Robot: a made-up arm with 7 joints. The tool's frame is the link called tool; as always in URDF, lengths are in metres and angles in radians. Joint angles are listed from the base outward.
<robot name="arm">
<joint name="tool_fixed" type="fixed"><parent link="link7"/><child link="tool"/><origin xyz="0 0 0"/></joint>
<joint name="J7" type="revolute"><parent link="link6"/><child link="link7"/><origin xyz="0 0 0"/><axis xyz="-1 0 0"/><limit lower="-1.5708" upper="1.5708"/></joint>
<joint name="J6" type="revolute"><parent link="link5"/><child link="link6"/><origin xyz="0 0 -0.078"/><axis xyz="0 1 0"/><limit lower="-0.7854" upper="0.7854"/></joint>
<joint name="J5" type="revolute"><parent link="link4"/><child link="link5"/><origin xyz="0 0 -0.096"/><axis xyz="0 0 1"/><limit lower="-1.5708" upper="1.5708"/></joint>
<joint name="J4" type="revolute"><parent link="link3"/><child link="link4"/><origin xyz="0 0 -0.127"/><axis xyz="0 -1 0"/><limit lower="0" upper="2.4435"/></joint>
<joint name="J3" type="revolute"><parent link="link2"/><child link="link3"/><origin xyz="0 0 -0.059"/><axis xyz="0 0 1"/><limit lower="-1.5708" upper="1.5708"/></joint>
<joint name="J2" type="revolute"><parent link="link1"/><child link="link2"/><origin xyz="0 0.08 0"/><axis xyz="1 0 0"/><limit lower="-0.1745" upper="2"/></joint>
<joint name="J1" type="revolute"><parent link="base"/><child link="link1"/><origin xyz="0 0.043 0"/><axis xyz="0 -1 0"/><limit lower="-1.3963" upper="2"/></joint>
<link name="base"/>
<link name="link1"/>
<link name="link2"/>
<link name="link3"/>
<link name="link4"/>
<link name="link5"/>
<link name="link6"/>
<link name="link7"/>
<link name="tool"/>
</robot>
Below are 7 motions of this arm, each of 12 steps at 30 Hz.
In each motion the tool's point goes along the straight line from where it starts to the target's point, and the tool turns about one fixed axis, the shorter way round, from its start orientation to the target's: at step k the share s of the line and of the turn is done. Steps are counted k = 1, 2, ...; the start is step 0. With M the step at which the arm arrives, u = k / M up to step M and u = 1 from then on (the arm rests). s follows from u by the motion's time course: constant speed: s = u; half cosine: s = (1 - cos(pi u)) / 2; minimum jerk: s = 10 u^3 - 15 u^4 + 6 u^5.
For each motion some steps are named. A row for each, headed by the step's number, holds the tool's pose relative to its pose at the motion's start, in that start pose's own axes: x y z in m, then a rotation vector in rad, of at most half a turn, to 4 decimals.
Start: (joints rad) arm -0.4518 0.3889 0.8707 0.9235 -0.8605 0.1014 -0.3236
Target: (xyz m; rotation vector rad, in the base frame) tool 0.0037 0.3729 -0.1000 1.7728 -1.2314 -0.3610
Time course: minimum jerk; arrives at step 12
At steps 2, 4, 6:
2: 0.0001 0.0054 -0.0005 0.0241 -0.0261 0.0152
4: 0.0007 0.0319 -0.0028 0.1423 -0.1543 0.0901
6: 0.0017 0.0760 -0.0068 0.3390 -0.3676 0.2146

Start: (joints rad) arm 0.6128 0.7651 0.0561 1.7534 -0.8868 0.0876 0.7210
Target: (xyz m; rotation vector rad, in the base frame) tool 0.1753 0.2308 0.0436 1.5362 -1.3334 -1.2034
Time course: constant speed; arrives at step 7
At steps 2, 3, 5, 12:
2: 0.0008 0.0094 0.0065 0.0600 -0.0185 -0.0308
3: 0.0013 0.0141 0.0097 0.0899 -0.0278 -0.0462
5: 0.0021 0.0235 0.0162 0.1499 -0.0463 -0.0769
12: 0.0030 0.0329 0.0227 0.2099 -0.0648 -0.1077

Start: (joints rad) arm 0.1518 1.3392 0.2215 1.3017 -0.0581 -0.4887 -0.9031
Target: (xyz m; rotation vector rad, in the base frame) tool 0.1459 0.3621 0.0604 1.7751 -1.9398 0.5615
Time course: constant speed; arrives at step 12
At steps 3, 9, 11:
3: 0.0012 0.0082 -0.0113 0.0797 0.1334 -0.0131
9: 0.0035 0.0247 -0.0340 0.2392 0.4001 -0.0393
11: 0.0043 0.0302 -0.0415 0.2923 0.4890 -0.0480

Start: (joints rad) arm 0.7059 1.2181 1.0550 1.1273 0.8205 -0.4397 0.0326
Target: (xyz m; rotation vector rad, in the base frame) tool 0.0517 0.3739 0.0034 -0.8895 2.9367 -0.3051
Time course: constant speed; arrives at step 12
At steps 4, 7, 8, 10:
4: 0.0053 0.0032 0.0287 -0.1401 0.0293 0.0160
7: 0.0093 0.0055 0.0502 -0.2452 0.0513 0.0280
8: 0.0107 0.0063 0.0574 -0.2803 0.0586 0.0320
10: 0.0133 0.0079 0.0718 -0.3504 0.0732 0.0401

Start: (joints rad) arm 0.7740 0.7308 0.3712 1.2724 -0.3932 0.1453 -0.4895
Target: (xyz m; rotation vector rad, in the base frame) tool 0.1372 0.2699 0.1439 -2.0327 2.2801 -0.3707
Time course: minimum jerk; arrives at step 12
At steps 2, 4, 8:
2: 0.0047 0.0029 -0.0014 0.0126 -0.0239 0.0057
4: 0.0276 0.0173 -0.0083 0.0745 -0.1414 0.0336
8: 0.1039 0.0651 -0.0312 0.2806 -0.5324 0.1265

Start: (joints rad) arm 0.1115 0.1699 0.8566 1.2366 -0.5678 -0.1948 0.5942
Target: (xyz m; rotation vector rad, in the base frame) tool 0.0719 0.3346 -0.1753 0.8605 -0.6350 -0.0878
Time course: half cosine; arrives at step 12
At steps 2, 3, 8, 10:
2: -0.0011 0.0041 0.0035 0.0192 0.0366 -0.0138
3: -0.0025 0.0090 0.0076 0.0419 0.0800 -0.0301
8: -0.0127 0.0459 0.0390 0.2145 0.4099 -0.1540
10: -0.0158 0.0571 0.0485 0.2669 0.5100 -0.1916

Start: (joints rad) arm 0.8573 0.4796 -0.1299 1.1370 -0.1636 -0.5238 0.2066
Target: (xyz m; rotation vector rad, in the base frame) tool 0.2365 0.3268 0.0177 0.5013 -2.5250 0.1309
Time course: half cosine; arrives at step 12
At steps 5, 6, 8, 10, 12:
5: -0.0002 0.0443 0.0143 0.2490 -0.0030 0.1039
6: -0.0003 0.0598 0.0193 0.3359 -0.0040 0.1402
8: -0.0005 0.0898 0.0290 0.5039 -0.0061 0.2103
10: -0.0006 0.1117 0.0361 0.6268 -0.0075 0.2616
12: -0.0006 0.1197 0.0386 0.6718 -0.0081 0.2804

